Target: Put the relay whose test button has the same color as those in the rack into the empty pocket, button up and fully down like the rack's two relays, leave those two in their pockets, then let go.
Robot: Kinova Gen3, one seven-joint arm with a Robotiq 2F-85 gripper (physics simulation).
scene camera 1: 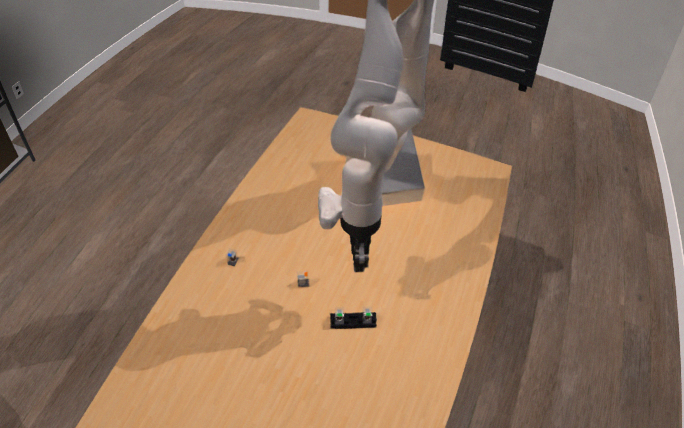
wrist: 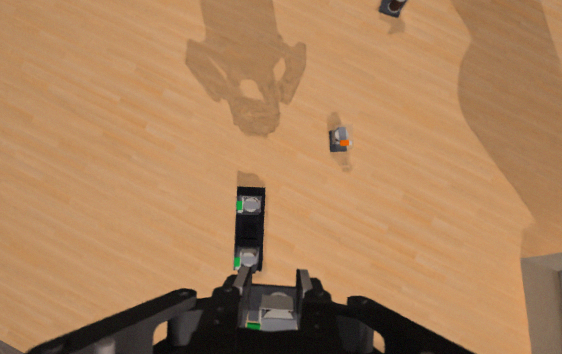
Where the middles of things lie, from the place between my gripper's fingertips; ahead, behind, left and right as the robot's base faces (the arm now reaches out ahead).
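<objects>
I see the black rack [wrist: 249,229], and from my hand it is 1 cm to the left and 4 cm ahead, while also sitting 17 cm below.
</objects>
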